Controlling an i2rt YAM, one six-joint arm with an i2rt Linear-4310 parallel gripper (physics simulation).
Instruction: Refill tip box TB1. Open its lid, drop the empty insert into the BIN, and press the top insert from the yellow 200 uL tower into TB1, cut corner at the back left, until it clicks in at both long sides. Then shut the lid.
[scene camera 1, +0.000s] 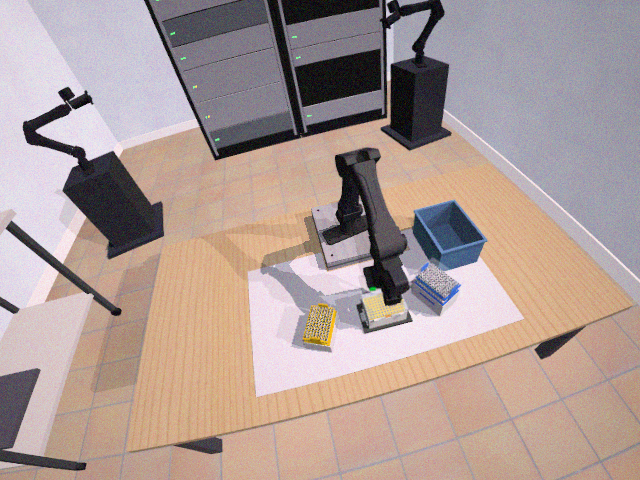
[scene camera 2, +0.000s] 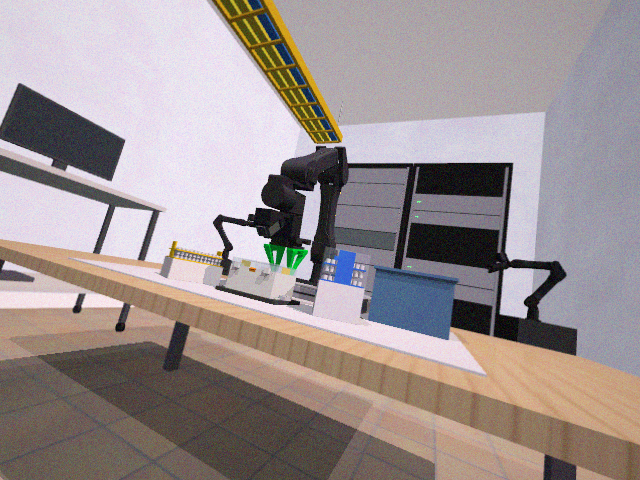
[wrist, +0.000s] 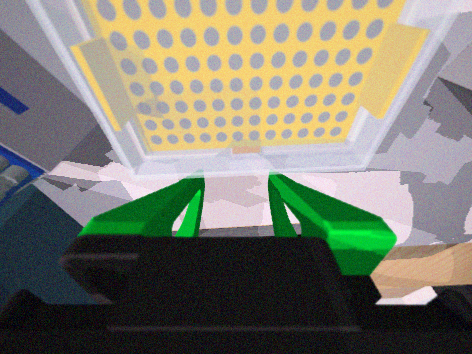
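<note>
Tip box TB1 (scene camera 1: 390, 322) (scene camera 2: 253, 281) stands in a dark holder on the white mat, its clear lid (wrist: 250, 162) shut. The yellow insert (scene camera 1: 382, 306) (wrist: 245, 74) with bare holes shows through the lid. My gripper (scene camera 2: 285, 271) (wrist: 236, 177) is open, with nothing between its green fingers. It points down at one long edge of the box, the fingertips close to the lid's rim; contact cannot be told. The yellow tower (scene camera 1: 319, 325) (scene camera 2: 193, 263), topped with a tip-filled insert, stands left of TB1 in scene camera 1. The blue BIN (scene camera 1: 448, 235) (scene camera 2: 410, 302) stands to the back right.
A blue tower (scene camera 1: 436, 286) (scene camera 2: 338, 289) stands between TB1 and the BIN, close to TB1's right side in scene camera 1. The arm's base plate (scene camera 1: 343, 258) is behind TB1. The white mat (scene camera 1: 289, 374) lies on the wooden table (scene camera 1: 191, 351).
</note>
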